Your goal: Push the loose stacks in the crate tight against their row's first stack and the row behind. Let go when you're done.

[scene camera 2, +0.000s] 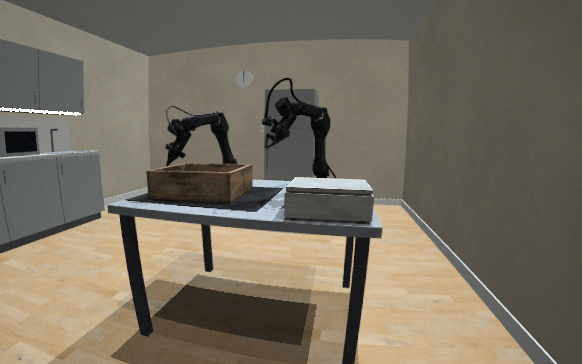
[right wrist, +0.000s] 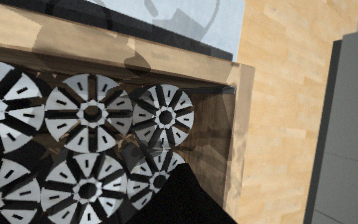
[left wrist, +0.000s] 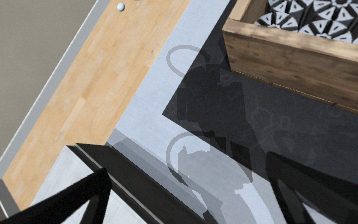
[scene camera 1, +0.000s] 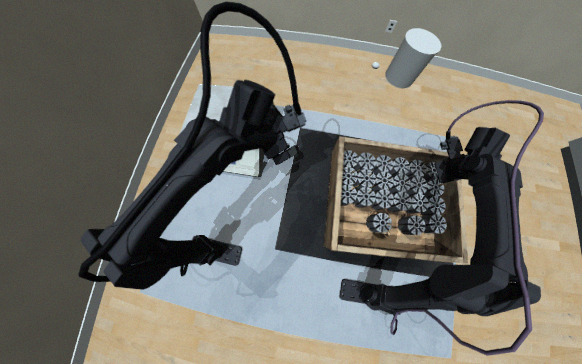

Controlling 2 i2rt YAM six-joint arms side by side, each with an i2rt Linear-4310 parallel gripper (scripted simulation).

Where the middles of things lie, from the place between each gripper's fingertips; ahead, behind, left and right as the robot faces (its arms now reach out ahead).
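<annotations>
My left hand (scene camera 1: 289, 132): 220 mm above the wooden crate (scene camera 1: 344, 225), 60 mm past it, 400 mm to the left of it.
My right hand: 12 cm above the crate, 13 cm to the right of it, 13 cm past it.
</annotations>
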